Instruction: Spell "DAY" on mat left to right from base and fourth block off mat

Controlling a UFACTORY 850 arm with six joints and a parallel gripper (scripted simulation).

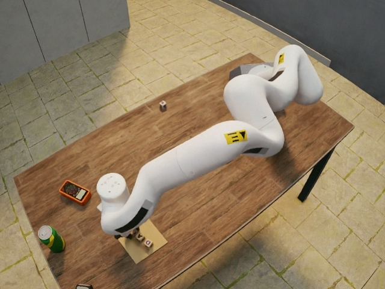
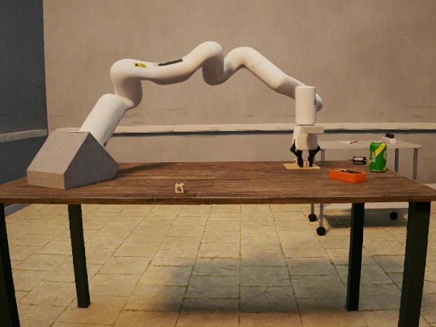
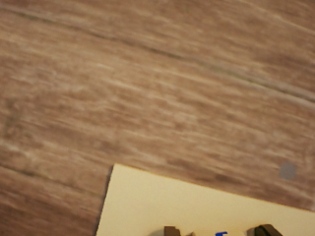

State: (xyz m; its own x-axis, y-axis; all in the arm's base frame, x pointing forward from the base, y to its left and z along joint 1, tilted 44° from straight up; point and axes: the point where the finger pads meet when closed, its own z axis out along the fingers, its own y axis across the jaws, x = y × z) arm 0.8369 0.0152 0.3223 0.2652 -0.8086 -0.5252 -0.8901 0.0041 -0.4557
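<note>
Now: the tan mat 4 cm to the left of my hand, 2 cm below it and 1 cm behind it. Also, from my hand: dark object (25 cm ahead, 10 cm to the left, 1 cm below).
</note>
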